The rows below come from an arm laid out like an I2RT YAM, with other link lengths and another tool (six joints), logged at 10 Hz.
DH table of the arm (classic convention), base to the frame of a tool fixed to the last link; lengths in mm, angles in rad. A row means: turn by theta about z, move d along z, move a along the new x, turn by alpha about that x. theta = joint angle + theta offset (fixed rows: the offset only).
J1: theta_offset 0  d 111.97  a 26.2  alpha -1.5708
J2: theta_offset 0  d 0  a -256.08  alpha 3.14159
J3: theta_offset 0.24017  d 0  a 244.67  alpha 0
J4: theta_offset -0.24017  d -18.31  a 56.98  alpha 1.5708
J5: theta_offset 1.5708  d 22.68  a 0  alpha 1.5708
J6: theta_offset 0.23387  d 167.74  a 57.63  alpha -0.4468
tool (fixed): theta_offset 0  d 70.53  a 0  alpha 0
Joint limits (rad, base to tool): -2.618..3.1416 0..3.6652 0..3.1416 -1.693..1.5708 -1.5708..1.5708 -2.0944..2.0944
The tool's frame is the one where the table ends.
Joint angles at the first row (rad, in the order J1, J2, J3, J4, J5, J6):
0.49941 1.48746 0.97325 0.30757 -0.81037 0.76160
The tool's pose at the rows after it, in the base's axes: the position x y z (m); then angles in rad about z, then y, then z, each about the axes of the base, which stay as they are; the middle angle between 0 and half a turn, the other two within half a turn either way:
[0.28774 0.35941 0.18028 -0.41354 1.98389 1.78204]
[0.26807 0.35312 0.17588 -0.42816 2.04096 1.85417]
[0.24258 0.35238 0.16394 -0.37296 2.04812 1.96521]
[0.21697 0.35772 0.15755 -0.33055 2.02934 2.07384]
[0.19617 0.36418 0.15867 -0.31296 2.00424 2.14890]
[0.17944 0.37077 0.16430 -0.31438 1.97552 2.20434]
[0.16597 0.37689 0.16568 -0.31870 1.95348 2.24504]
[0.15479 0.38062 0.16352 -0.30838 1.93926 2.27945]
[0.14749 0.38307 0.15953 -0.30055 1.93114 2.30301]
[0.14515 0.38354 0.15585 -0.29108 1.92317 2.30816]
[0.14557 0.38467 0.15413 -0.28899 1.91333 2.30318]
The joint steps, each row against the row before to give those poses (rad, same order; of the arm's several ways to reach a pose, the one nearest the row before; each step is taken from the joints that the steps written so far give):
-0.00290 -0.04079 0.08526 -0.23036 -0.03489 -0.20294
0.00039 -0.01820 0.02471 -0.14215 -0.05238 -0.12792
0.00491 0.01075 0.00000 -0.08647 -0.07292 -0.05909
0.02054 0.01964 0.00000 -0.04421 -0.07002 -0.03223
0.02630 0.00657 -0.00041 -0.01203 -0.04815 -0.00344
0.02409 0.00000 -0.00154 0.01440 -0.04249 0.01435
0.02481 0.00071 -0.01608 0.03993 -0.02674 0.02272
0.02090 0.00490 -0.01319 0.02199 -0.01529 0.01593
0.01452 0.00743 -0.01379 0.02047 -0.00920 0.00790
0.00313 0.00222 -0.01775 0.02673 -0.00257 0.01770
0.00000 0.00001 -0.01850 0.04306 0.00004 0.02966

